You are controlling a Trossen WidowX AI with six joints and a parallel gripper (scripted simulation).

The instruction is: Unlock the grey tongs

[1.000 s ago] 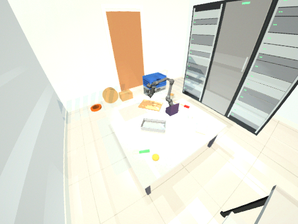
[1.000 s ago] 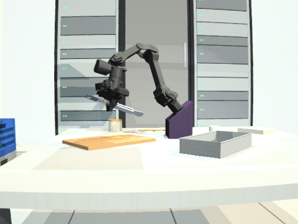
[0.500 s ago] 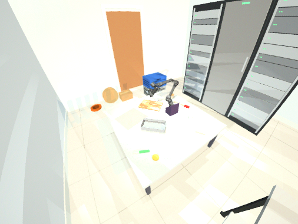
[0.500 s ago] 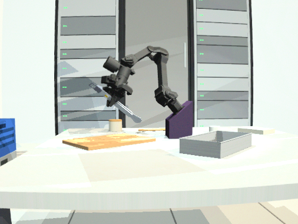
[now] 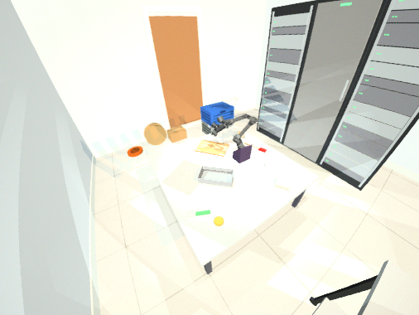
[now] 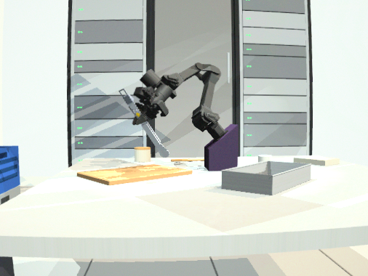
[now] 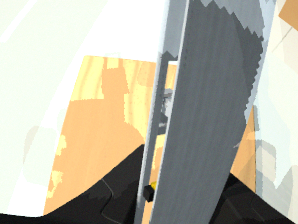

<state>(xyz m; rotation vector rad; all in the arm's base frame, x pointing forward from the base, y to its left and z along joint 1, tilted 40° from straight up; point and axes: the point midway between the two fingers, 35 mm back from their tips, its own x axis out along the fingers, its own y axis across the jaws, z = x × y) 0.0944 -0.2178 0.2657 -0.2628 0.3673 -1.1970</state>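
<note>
My gripper tip is 180 mm above the wooden board. From my gripper tip the other things lie so: roasting tin (400 mm to the left, 280 mm ahead, 160 mm below); jar (440 mm behind, 160 mm below, 70 mm to the left).
</note>
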